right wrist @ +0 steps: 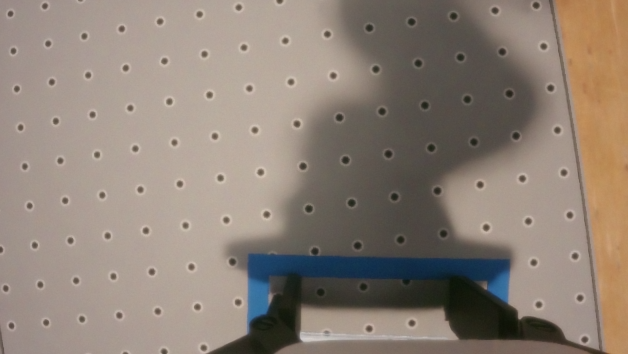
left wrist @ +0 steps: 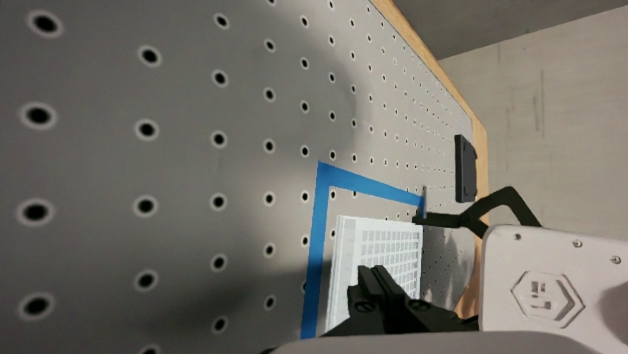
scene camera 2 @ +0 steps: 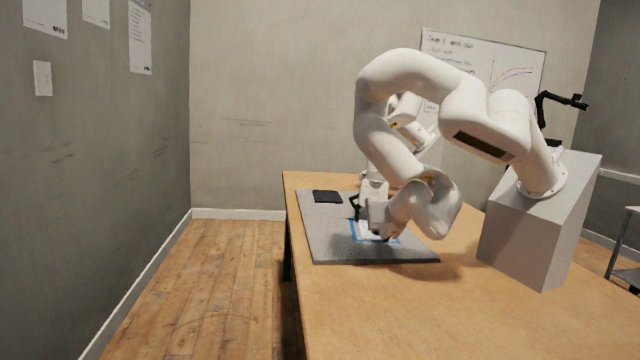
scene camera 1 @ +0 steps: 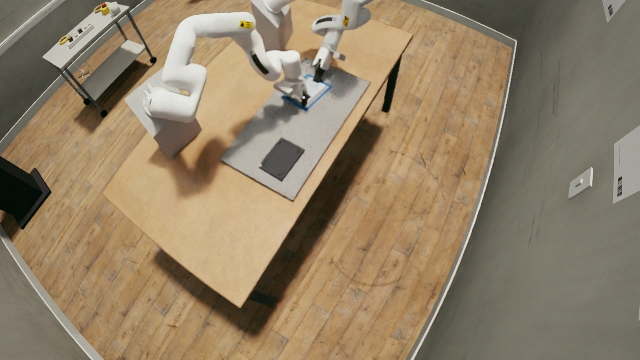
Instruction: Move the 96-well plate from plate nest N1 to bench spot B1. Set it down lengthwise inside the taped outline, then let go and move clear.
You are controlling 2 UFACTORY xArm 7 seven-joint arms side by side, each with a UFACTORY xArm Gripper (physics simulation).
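The white 96-well plate lies flat inside the blue taped outline. In the right wrist view the plate's end shows at the bottom, inside the tape. My right gripper is open, its fingertips past that end, near the outline's nest-side edge, with nothing between them. My left gripper is shut and empty; its tips stand over the plate in the left wrist view, height hard to tell. The dark plate nest is empty.
The perforated grey board lies on the wooden table. The two grippers are close together over the outline. Both arms stand on grey pedestals along one side. A cart stands away from the table.
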